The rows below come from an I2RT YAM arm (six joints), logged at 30 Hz.
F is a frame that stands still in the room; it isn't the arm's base.
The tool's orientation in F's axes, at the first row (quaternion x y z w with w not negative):
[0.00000, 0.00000, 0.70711, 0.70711]
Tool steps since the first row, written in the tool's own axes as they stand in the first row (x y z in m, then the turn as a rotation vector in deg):
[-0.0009, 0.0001, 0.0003, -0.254, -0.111, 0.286]
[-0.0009, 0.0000, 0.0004, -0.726, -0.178, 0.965]
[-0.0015, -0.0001, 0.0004, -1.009, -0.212, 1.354]
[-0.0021, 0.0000, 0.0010, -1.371, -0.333, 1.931]
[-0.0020, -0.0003, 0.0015, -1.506, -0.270, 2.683]
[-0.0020, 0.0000, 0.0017, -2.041, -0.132, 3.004]
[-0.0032, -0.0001, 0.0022, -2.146, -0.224, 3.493]
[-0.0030, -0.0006, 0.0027, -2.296, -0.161, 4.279]
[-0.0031, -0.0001, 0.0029, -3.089, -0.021, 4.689]
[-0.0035, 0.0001, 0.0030, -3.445, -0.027, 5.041]
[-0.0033, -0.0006, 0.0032, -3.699, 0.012, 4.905]
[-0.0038, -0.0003, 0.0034, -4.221, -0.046, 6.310]
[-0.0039, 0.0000, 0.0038, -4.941, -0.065, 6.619]
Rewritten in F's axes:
[-0.0001, -0.0009, 0.0003, 0.111, -0.254, 0.286]
[0.0000, -0.0009, 0.0004, 0.178, -0.726, 0.965]
[0.0001, -0.0015, 0.0004, 0.212, -1.009, 1.354]
[0.0000, -0.0021, 0.0010, 0.333, -1.371, 1.931]
[0.0003, -0.0020, 0.0015, 0.270, -1.506, 2.683]
[0.0000, -0.0020, 0.0017, 0.132, -2.041, 3.004]
[0.0001, -0.0032, 0.0022, 0.224, -2.146, 3.493]
[0.0006, -0.0030, 0.0027, 0.161, -2.296, 4.279]
[0.0001, -0.0031, 0.0029, 0.021, -3.089, 4.689]
[-0.0001, -0.0035, 0.0030, 0.027, -3.445, 5.041]
[0.0006, -0.0033, 0.0032, -0.012, -3.699, 4.905]
[0.0003, -0.0038, 0.0034, 0.046, -4.221, 6.310]
[0.0000, -0.0039, 0.0038, 0.065, -4.941, 6.619]

